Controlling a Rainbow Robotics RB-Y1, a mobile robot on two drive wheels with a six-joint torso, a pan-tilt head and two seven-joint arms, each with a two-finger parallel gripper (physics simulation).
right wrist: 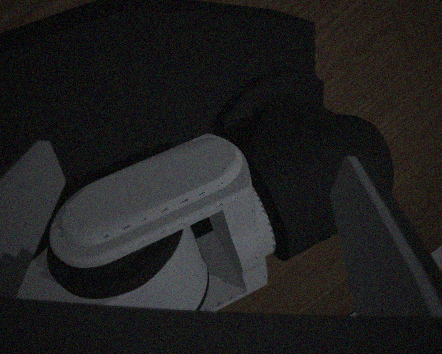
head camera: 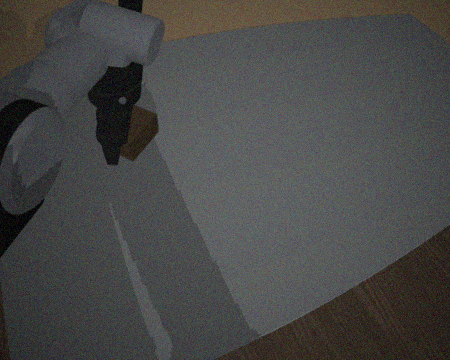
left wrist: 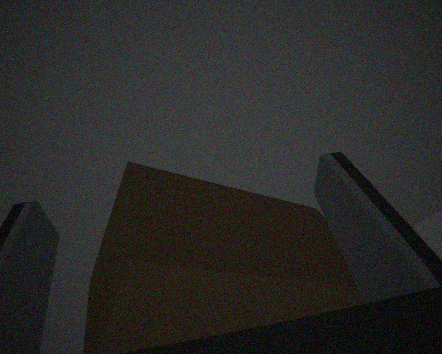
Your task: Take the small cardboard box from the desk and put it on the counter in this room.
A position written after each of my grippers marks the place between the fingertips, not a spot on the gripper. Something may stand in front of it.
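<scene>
Through the head camera I see my left gripper (head camera: 116, 140), a brown cardboard box (head camera: 144, 127) and a grey desk (head camera: 294, 161). The left wrist view gives me the box (left wrist: 181, 258) again, together with my left gripper (left wrist: 185, 195). In the right wrist view there is my right gripper (right wrist: 197, 168), while the box is out of frame in that right wrist view.
</scene>
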